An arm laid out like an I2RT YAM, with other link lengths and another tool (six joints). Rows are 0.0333 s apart.
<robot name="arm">
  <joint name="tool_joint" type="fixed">
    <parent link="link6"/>
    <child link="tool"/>
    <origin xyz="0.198 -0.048 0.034" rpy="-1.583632 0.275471 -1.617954"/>
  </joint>
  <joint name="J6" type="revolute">
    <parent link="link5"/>
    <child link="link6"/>
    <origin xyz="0.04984 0 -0.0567" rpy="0 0 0"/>
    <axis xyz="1 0 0"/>
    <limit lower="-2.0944" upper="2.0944"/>
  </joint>
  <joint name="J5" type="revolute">
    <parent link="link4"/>
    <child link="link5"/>
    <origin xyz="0.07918 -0.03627 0.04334" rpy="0 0 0"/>
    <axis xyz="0 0 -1"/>
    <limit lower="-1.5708" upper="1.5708"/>
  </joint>
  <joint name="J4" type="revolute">
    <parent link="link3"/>
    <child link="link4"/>
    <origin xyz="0.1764 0.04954 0.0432" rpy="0 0 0"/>
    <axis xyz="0 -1 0"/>
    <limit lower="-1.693" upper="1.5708"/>
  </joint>
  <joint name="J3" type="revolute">
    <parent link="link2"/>
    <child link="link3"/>
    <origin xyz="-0.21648 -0.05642 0" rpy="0 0 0"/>
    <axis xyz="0 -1 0"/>
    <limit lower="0" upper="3.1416"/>
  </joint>
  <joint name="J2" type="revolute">
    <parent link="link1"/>
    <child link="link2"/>
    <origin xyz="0.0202 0.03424 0.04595" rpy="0 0 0"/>
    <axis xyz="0 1 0"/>
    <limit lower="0" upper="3.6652"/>
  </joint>
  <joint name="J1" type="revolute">
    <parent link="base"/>
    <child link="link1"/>
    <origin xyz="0 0 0.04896" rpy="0 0 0"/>
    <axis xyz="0 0 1"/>
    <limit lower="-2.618" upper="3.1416"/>
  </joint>
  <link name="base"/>
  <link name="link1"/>
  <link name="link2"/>
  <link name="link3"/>
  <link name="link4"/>
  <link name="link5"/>
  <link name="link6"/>
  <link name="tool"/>
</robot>
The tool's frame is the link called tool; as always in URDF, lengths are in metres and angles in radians.
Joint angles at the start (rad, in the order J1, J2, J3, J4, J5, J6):
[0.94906, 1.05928, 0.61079, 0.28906, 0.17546, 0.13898]
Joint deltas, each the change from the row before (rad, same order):
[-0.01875, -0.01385, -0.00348, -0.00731, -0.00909, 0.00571]
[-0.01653, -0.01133, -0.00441, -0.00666, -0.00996, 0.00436]
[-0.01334, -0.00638, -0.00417, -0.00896, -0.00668, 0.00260]
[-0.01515, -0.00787, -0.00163, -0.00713, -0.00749, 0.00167]
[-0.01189, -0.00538, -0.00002, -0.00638, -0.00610, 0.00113]
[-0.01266, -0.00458, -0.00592, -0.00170, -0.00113, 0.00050]
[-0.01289, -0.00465, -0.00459, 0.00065, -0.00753, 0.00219]
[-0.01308, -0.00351, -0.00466, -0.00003, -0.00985, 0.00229]
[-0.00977, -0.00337, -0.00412, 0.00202, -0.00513, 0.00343]
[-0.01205, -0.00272, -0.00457, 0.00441, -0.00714, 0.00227]
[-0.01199, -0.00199, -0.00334, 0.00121, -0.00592, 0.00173]
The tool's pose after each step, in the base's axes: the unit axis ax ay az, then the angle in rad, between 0 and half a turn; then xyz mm. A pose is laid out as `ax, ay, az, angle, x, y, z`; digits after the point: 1 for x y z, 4 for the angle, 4 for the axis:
-0.7994, 0.5700, -0.1900, 1.7870, 322.2, 262.3, 210.6
-0.7958, 0.5749, -0.1901, 1.7873, 324.1, 257.5, 210.3
-0.7932, 0.5784, -0.1905, 1.7947, 325.8, 253.4, 207.7
-0.7899, 0.5823, -0.1921, 1.7968, 327.9, 249.1, 207.4
-0.7875, 0.5852, -0.1933, 1.7987, 329.5, 245.8, 207.3
-0.7835, 0.5893, -0.1971, 1.8038, 331.8, 241.1, 205.5
-0.7808, 0.5927, -0.1978, 1.8038, 333.4, 237.8, 205.0
-0.7788, 0.5954, -0.1973, 1.8051, 334.9, 235.0, 203.8
-0.7761, 0.5989, -0.1974, 1.8041, 336.1, 232.3, 203.4
-0.7734, 0.6021, -0.1982, 1.8022, 337.8, 229.4, 203.4
-0.7707, 0.6053, -0.1993, 1.8031, 339.5, 226.4, 202.7

